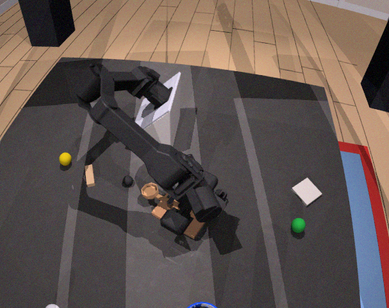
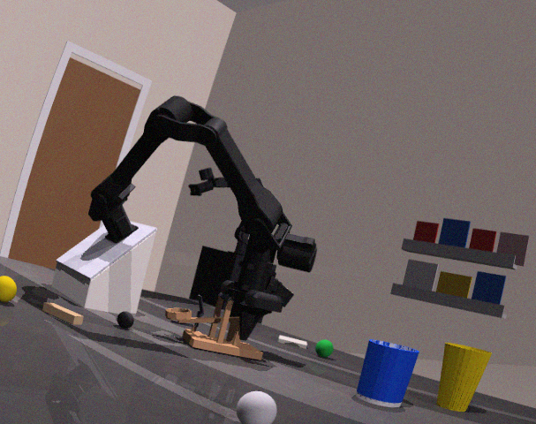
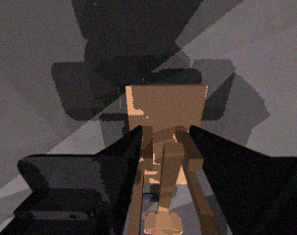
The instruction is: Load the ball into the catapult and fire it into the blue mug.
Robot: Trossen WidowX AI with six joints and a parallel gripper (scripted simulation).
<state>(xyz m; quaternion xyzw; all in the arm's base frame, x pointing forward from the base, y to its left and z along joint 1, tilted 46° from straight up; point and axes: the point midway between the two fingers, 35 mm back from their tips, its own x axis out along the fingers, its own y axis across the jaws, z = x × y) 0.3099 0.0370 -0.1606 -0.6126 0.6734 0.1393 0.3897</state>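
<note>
My gripper tip is 50 mm below the catapult upright frame, 40 mm to the left of it and 20 mm past it. The rest, counted from my gripper tip: blue mug 290 mm ahead, 80 mm to the left; black ball 210 mm to the right, 90 mm behind, 20 mm below; green ball 310 mm to the left, 30 mm behind, 10 mm below.
</note>
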